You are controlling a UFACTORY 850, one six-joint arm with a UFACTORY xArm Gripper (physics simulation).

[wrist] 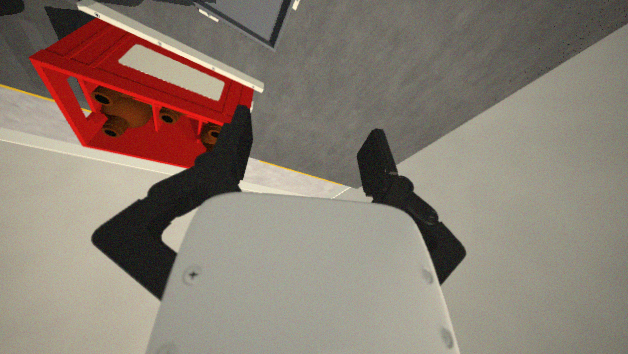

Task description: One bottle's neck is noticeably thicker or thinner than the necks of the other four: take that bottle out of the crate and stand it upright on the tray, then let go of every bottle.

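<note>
A red crate (95, 46) is at the upper left of the wrist view, seen tilted. Several brown bottles show inside it: one (102, 98) at the left, one (112, 129) just below that, one (168, 116) near the middle and one (212, 135) at the right, partly behind a finger. I cannot tell which neck differs. A grey-blue panel with a dark rim, apparently the tray (273, 41), shows in part at the top. My gripper (311, 133) is open with no bottle between its fingers. Its left finger overlaps the crate's right end in view.
A pale bar (160, 44) runs along the crate's upper side. A grey surface (425, 65) spreads to the right of the crate, with a yellow line (300, 172) near its lower edge. Pale floor or wall (550, 200) lies beyond. Dark shapes show at the upper left.
</note>
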